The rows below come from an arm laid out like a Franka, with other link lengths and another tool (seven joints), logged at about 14 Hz.
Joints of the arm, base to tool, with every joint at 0 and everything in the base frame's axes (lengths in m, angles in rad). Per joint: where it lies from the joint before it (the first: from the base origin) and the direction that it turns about. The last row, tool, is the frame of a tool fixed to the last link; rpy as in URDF.
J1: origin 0 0 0.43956 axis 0 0 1
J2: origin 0 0 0 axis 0 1 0
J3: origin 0 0 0.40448 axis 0 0 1
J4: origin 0.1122 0 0 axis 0 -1 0
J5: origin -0.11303 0 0.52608 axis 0 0 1
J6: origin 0 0 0 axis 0 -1 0
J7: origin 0.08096 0 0 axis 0 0 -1
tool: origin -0.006 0.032 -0.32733 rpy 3.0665 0 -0.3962
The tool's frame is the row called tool.
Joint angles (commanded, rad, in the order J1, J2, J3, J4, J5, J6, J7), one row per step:
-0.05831, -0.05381, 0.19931, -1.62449, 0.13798, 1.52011, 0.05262
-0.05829, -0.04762, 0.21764, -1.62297, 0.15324, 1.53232, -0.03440
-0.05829, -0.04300, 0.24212, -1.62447, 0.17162, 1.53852, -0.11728
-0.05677, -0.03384, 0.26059, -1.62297, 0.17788, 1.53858, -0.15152
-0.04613, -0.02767, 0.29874, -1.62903, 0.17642, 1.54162, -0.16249
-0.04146, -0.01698, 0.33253, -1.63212, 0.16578, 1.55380, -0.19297
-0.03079, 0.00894, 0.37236, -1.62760, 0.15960, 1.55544, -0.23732
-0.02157, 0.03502, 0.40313, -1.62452, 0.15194, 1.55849, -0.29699
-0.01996, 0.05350, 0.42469, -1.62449, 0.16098, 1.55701, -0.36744
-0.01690, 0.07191, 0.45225, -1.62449, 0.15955, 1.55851, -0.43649
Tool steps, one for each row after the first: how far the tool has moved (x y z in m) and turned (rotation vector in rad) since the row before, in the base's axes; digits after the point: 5 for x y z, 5 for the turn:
-0.00119, 0.01669, -0.00137, 0.02241, -0.01591, 0.10278
-0.00572, 0.02109, -0.00225, 0.02378, -0.00850, 0.10518
-0.00362, 0.01451, -0.00461, 0.00895, 0.00365, 0.05362
-0.01112, 0.03073, -0.00770, -0.00197, 0.00722, 0.05904
-0.00506, 0.02134, -0.00897, -0.00508, -0.00506, 0.06686
-0.00943, 0.02922, -0.01385, 0.00200, 0.01234, 0.09425
-0.00758, 0.02142, -0.01443, 0.00472, 0.01037, 0.09867
-0.00810, 0.01466, -0.01007, 0.02069, 0.01481, 0.09154
-0.00893, 0.01603, -0.01044, 0.01425, 0.00814, 0.09777

